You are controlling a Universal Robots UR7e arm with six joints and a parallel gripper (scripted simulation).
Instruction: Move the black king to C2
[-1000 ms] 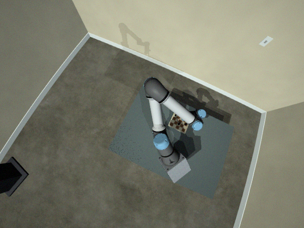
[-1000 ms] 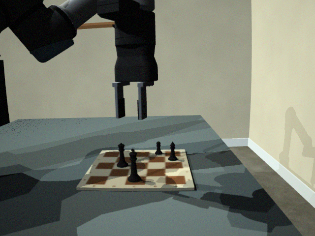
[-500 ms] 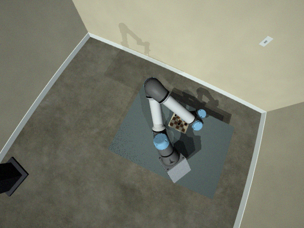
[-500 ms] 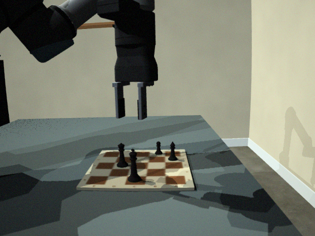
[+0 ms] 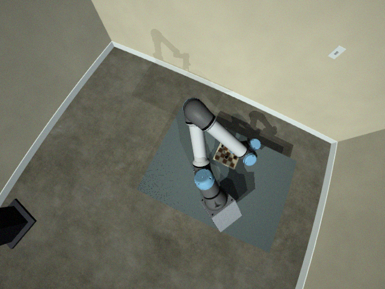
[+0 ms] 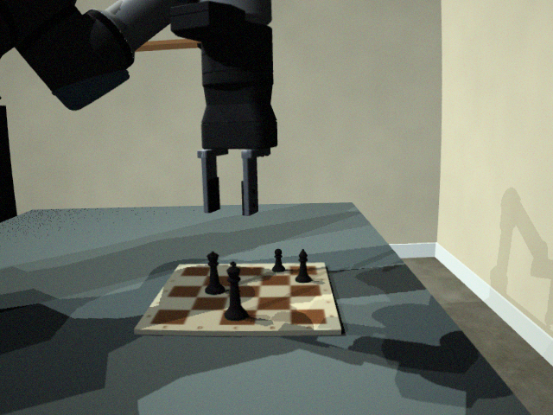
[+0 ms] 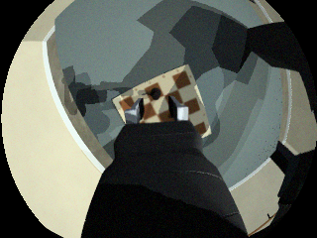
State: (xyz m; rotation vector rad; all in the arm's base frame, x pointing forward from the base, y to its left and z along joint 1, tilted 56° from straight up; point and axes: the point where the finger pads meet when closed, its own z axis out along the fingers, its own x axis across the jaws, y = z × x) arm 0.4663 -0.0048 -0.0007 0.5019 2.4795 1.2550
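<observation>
Now: hand 10 cm above the black king. The rest, counted from my hand: black queen (11 cm below, 7 cm to the left, 5 cm behind); then chessboard (14 cm below, 7 cm to the left, 1 cm behind); then black bishop (12 cm to the left, 11 cm below, 6 cm ahead).
</observation>
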